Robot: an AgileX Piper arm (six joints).
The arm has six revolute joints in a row. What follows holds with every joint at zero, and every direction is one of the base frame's.
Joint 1 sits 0.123 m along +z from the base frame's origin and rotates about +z.
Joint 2 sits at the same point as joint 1 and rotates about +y.
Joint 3 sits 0.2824 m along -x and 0.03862 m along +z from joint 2 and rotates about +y.
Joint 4 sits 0.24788 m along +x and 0.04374 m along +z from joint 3 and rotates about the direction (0.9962, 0, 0.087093).
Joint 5 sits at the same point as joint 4 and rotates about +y.
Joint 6 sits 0.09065 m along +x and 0.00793 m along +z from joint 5 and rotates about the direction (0.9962, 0, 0.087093).
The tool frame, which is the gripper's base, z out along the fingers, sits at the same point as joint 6; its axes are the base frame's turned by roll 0, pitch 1.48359 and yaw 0 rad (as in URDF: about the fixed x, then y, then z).
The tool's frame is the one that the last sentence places.
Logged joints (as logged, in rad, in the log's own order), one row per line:
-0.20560 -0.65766 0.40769 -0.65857 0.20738 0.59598
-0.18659 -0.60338 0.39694 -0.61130 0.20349 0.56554
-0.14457 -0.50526 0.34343 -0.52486 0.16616 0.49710
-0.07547 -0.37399 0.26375 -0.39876 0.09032 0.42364
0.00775 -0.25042 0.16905 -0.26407 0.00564 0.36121
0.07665 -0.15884 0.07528 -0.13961 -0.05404 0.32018
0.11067 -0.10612 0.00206 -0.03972 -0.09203 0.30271
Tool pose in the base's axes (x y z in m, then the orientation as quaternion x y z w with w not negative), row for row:
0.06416 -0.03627 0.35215 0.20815 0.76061 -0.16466 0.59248
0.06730 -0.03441 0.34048 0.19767 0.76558 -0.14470 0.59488
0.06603 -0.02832 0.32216 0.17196 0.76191 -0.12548 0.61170
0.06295 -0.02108 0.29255 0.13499 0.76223 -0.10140 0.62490
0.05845 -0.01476 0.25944 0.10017 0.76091 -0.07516 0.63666
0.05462 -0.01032 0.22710 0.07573 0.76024 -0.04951 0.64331
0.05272 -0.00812 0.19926 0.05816 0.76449 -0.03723 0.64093
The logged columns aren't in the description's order. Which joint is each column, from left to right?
Columns, left to right: joint 6, joint 1, joint 2, joint 3, joint 4, joint 5.
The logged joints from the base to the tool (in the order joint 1, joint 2, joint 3, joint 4, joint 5, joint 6), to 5 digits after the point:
-0.65766 0.40769 -0.65857 0.20738 0.59598 -0.20560
-0.60338 0.39694 -0.61130 0.20349 0.56554 -0.18659
-0.50526 0.34343 -0.52486 0.16616 0.49710 -0.14457
-0.37399 0.26375 -0.39876 0.09032 0.42364 -0.07547
-0.25042 0.16905 -0.26407 0.00564 0.36121 0.00775
-0.15884 0.07528 -0.13961 -0.05404 0.32018 0.07665
-0.10612 0.00206 -0.03972 -0.09203 0.30271 0.11067

